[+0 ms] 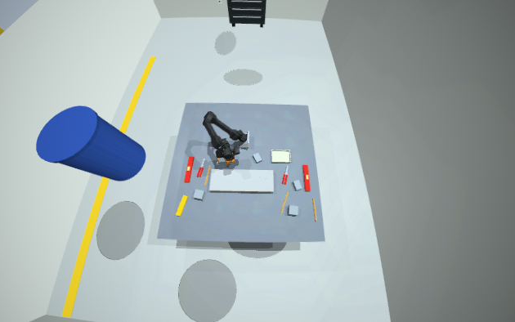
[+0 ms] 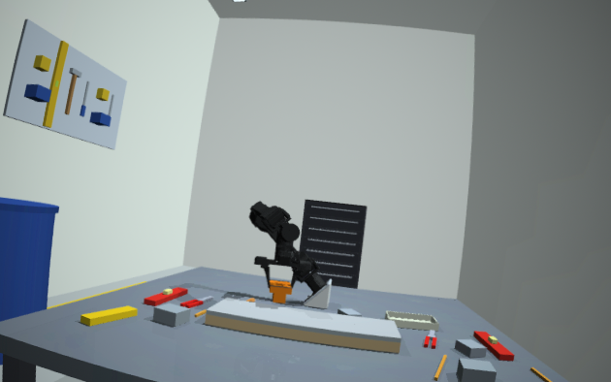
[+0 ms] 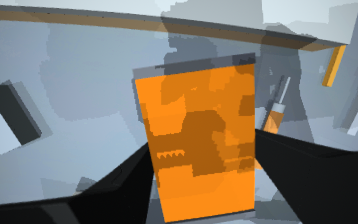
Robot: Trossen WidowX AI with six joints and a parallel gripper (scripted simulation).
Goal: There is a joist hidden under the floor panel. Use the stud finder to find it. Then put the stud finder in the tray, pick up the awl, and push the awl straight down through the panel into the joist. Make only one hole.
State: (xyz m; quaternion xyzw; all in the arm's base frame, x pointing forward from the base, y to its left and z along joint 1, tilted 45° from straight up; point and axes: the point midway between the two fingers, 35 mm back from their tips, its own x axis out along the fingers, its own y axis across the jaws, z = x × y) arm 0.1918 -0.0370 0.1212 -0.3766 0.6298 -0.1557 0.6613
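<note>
Right now my gripper tip is 2 cm short of the awl, 11 cm to the left of it and 7 cm above it. Also, from my gripper tip: tray 6 cm behind, 45 cm to the left, 6 cm below; then orange stud finder 1 cm ahead, 3 cm below; then yellow bar 42 cm ahead, 35 cm to the right, 6 cm below.
</note>
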